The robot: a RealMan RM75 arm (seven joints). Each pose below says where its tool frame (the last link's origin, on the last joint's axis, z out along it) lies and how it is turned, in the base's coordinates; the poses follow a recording.
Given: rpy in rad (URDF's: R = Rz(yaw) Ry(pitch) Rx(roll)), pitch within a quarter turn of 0, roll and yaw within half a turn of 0; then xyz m.
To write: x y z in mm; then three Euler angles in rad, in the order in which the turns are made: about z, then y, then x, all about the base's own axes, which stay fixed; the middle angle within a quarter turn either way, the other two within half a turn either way. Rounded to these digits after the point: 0 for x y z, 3 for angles.
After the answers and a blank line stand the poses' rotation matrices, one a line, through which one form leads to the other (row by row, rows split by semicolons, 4 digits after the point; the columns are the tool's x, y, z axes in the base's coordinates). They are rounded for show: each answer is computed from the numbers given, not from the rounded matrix.
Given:
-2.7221, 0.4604, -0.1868, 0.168, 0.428, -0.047
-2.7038, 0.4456, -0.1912, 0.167, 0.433, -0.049
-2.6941, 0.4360, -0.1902, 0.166, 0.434, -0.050
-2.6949, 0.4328, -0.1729, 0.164, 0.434, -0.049
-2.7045, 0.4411, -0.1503, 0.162, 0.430, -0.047
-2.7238, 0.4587, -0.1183, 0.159, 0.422, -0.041
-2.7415, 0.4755, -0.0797, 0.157, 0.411, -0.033
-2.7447, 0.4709, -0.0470, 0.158, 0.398, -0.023
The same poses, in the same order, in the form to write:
168, 428, -47, 0.376, -0.329, -2.615
167, 433, -49, 0.378, -0.307, -2.601
166, 434, -50, 0.375, -0.296, -2.595
164, 434, -49, 0.357, -0.303, -2.602
162, 430, -47, 0.338, -0.325, -2.615
159, 422, -41, 0.311, -0.362, -2.639
157, 411, -33, 0.276, -0.400, -2.666
158, 398, -23, 0.241, -0.411, -2.683

0.8803 -0.3474 -0.3231; -0.1664 -0.8638 0.4756; -0.4443 -0.3649 -0.8182
0.8859 -0.3515 -0.3027; -0.1715 -0.8545 0.4904; -0.4310 -0.3825 -0.8173
0.8901 -0.3499 -0.2921; -0.1714 -0.8507 0.4969; -0.4223 -0.3922 -0.8172
0.8943 -0.3336 -0.2983; -0.1562 -0.8573 0.4906; -0.4194 -0.3922 -0.8187
0.8941 -0.3143 -0.3191; -0.1354 -0.8687 0.4765; -0.4269 -0.3828 -0.8193
0.8904 -0.2863 -0.3540; -0.1058 -0.8864 0.4507; -0.4428 -0.3638 -0.8195
0.8862 -0.2511 -0.3893; -0.0708 -0.9039 0.4218; -0.4578 -0.3463 -0.8189
0.8902 -0.2185 -0.3998; -0.0419 -0.9130 0.4058; -0.4537 -0.3445 -0.8219

